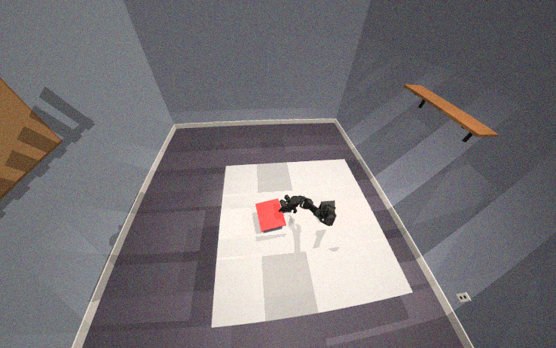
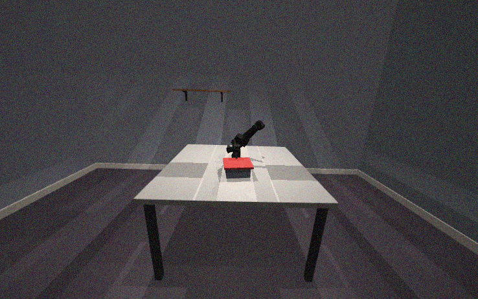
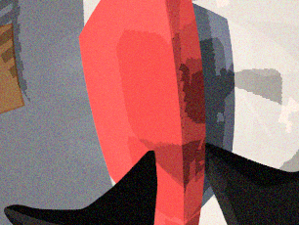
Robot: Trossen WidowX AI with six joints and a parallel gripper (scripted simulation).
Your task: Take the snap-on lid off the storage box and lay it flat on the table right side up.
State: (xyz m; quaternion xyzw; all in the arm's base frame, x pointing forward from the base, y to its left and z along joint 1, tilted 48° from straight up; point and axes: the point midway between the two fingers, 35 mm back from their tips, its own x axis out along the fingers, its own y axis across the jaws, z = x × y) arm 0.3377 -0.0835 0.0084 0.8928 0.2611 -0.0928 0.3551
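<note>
My gripper tip is 8 cm short of the red lid. Also, from my gripper tip: storage box (8 cm ahead, 5 cm below).
</note>
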